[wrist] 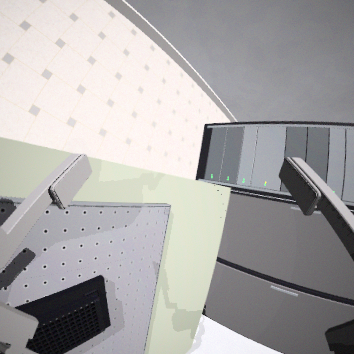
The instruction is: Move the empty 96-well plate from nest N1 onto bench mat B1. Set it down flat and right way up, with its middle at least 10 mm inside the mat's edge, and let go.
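Frame: origin at the arm's base, x ahead, y left, z up, level; millimetres.
Seen in the pictures: hand, its tool point: (184, 181).
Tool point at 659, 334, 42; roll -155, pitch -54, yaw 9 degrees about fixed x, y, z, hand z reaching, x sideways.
A point is followed by its place in that frame, as x, y, z.
My gripper (186, 184) {659, 334, 42} is open, its two grey fingers far apart with no object between them. It hangs above the bench, near the corner of a perforated deck. A black block with a grid of openings (70, 320) {623, 110, -98} lies on the deck at the lower left, partly cut off and partly covered by a gripper part; I cannot tell whether it is the 96-well plate. Nest N1 and bench mat B1 cannot be made out in this view.
The grey perforated deck (135, 235) {759, 208, -122} lies on the pale green bench top (192, 220) {973, 192, -135}. A dark cabinet (260, 235) with a glass-fronted section and small green lights stands at the right. A tiled floor (65, 90) shows at the upper left.
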